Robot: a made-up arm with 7 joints. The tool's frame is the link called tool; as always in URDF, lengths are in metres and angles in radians. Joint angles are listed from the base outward.
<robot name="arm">
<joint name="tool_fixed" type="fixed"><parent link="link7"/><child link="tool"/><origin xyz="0 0.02 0" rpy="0.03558 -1.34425 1.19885"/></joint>
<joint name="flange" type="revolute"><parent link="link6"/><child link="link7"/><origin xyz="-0.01 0 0.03" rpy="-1.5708 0 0"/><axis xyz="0 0 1"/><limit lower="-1.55" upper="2.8"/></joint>
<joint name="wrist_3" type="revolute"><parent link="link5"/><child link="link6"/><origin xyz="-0.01 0 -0.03" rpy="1.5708 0 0"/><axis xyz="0 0 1"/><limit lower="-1.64" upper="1.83"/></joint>
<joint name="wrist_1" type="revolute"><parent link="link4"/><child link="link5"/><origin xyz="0.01 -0.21 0.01" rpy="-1.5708 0 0"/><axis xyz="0 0 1"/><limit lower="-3.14" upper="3.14"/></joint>
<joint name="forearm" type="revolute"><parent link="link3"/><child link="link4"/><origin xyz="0.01 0 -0.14" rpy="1.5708 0 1.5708"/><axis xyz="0 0 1"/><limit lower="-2.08" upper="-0.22"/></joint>
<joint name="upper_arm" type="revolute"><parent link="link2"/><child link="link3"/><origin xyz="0.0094 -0.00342 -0.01" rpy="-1.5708 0 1.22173"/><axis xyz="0 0 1"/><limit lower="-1.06" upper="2.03"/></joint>
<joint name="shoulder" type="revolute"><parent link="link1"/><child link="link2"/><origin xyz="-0.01 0.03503 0.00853" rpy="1.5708 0 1.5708"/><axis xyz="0 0 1"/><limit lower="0.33" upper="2.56"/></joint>
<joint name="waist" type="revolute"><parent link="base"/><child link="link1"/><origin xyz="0.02 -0.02 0.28" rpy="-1.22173 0 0"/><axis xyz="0 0 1"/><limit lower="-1.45" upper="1.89"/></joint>
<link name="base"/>
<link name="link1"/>
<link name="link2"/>
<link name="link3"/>
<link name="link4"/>
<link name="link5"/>
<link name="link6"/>
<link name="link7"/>
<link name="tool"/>
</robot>
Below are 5 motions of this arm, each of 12 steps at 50 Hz.
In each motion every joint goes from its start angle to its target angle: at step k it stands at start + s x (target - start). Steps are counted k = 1, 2, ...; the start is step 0. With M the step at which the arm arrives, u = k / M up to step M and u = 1 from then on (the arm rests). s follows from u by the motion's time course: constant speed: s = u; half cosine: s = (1 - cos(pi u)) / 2; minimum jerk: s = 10 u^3 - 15 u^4 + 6 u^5.
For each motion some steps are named. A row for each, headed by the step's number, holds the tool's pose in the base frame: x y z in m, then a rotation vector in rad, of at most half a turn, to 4 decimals.
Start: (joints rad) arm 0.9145 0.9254 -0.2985 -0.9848 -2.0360 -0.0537 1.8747
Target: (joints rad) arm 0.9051 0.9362 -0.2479 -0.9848 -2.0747 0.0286 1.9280
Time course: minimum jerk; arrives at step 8
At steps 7, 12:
7: -0.1220 0.1821 0.0068 -1.3606 0.1091 -2.1012
12: -0.1219 0.1823 0.0068 -1.3580 0.1097 -2.1022

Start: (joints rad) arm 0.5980 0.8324 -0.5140 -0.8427 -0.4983 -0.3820 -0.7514
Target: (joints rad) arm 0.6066 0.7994 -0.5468 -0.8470 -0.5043 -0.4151 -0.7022
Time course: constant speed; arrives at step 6
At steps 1, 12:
1: -0.0442 0.1925 -0.0318 1.2951 -0.6606 2.1342
12: -0.0504 0.1800 -0.0382 1.2865 -0.5551 2.1524

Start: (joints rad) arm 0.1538 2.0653 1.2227 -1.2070 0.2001 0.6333 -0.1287
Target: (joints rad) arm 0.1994 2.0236 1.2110 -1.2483 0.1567 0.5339 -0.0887
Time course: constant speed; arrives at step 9
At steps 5, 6, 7, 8, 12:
5: 0.0883 0.1017 0.5488 1.3891 0.3018 -2.0652
6: 0.0897 0.1020 0.5476 1.3918 0.3117 -2.0728
7: 0.0911 0.1024 0.5464 1.3943 0.3216 -2.0804
8: 0.0925 0.1027 0.5452 1.3967 0.3314 -2.0882
12: 0.0939 0.1030 0.5440 1.3990 0.3412 -2.0962

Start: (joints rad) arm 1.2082 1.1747 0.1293 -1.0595 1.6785 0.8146 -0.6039
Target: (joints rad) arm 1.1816 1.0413 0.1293 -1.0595 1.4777 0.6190 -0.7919
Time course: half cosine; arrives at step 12
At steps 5, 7, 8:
5: -0.1076 0.2927 0.1458 -1.0469 -0.6983 -1.0962
7: -0.1138 0.2883 0.1406 -1.0688 -0.6515 -1.1601
8: -0.1165 0.2862 0.1381 -1.0792 -0.6290 -1.1897

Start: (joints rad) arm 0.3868 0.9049 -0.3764 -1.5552 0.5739 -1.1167 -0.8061
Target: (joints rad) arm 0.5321 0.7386 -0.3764 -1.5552 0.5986 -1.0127 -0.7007
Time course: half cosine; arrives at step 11
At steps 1, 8, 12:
1: 0.1463 0.1197 0.0402 -0.8389 0.4834 2.6093
8: 0.1105 0.1028 0.0177 -0.6802 0.7825 2.7696
12: 0.1028 0.0988 0.0139 -0.6461 0.8494 2.7998

